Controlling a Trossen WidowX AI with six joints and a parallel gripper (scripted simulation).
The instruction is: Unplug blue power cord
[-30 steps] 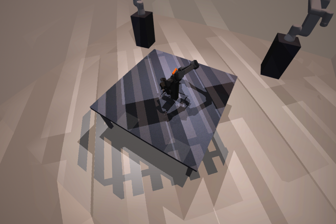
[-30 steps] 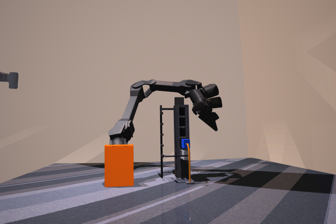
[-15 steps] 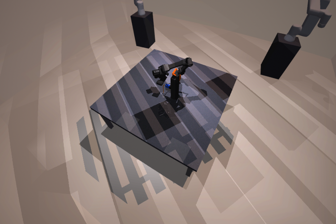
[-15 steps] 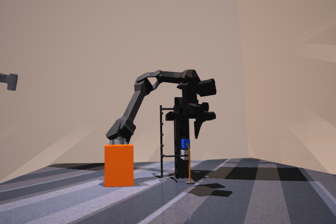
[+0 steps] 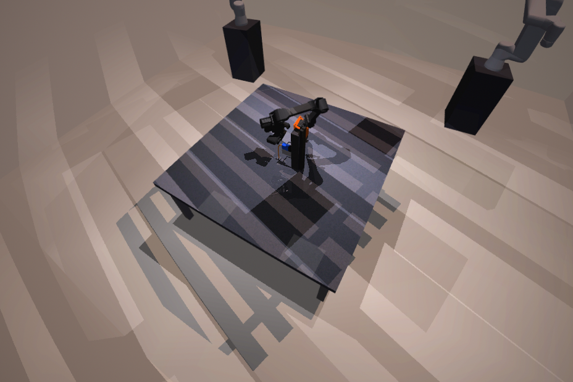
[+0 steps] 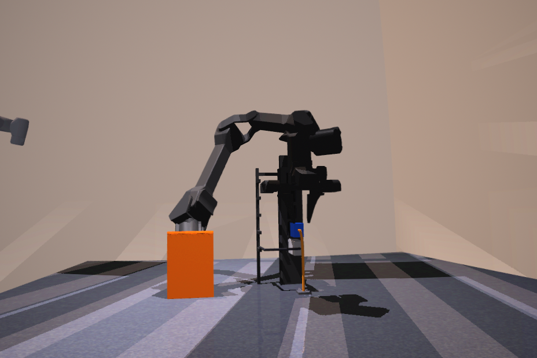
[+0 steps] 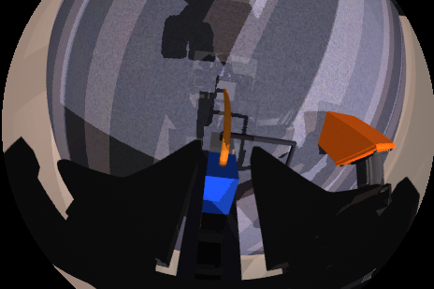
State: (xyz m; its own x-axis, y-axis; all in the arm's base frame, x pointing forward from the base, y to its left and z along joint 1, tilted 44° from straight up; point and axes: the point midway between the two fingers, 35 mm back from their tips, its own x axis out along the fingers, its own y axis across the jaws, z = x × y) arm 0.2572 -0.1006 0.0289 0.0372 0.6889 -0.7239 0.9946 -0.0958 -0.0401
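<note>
My gripper tip is 70 mm to the right of the blue plug and 10 mm above it.
</note>
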